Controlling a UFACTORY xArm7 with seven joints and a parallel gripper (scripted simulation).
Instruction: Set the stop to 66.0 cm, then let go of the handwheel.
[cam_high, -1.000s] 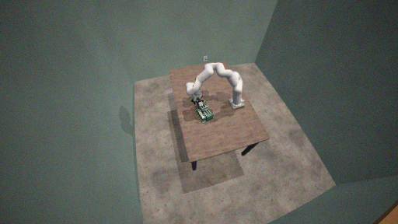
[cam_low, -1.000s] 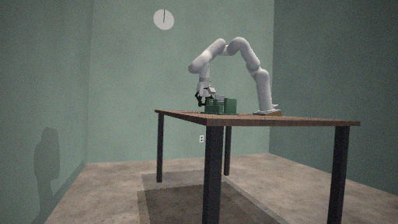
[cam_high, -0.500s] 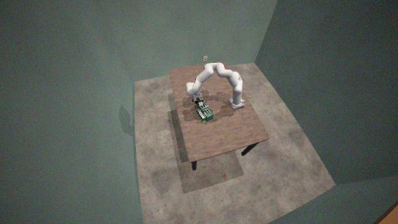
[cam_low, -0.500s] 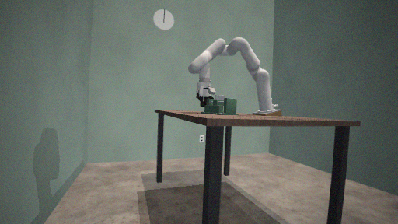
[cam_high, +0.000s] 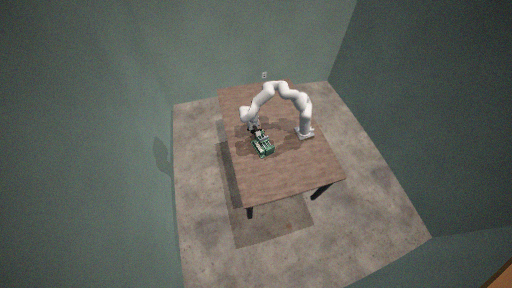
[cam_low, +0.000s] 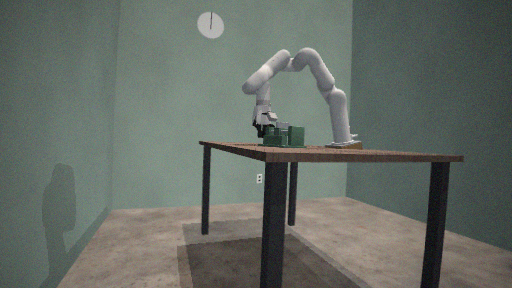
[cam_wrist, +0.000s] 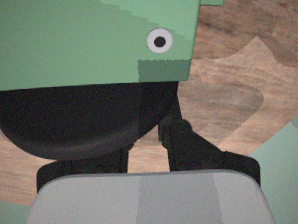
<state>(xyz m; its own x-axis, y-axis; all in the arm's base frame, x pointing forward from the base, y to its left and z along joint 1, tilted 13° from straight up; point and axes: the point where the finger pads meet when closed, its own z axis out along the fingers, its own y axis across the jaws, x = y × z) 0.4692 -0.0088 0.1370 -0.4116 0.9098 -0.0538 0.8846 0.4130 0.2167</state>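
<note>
The black handwheel is 2 cm to the left of my hand and 2 cm behind it. Also, from my hand: green stop fixture 12 cm to the left, 8 cm behind, 3 cm above.
</note>
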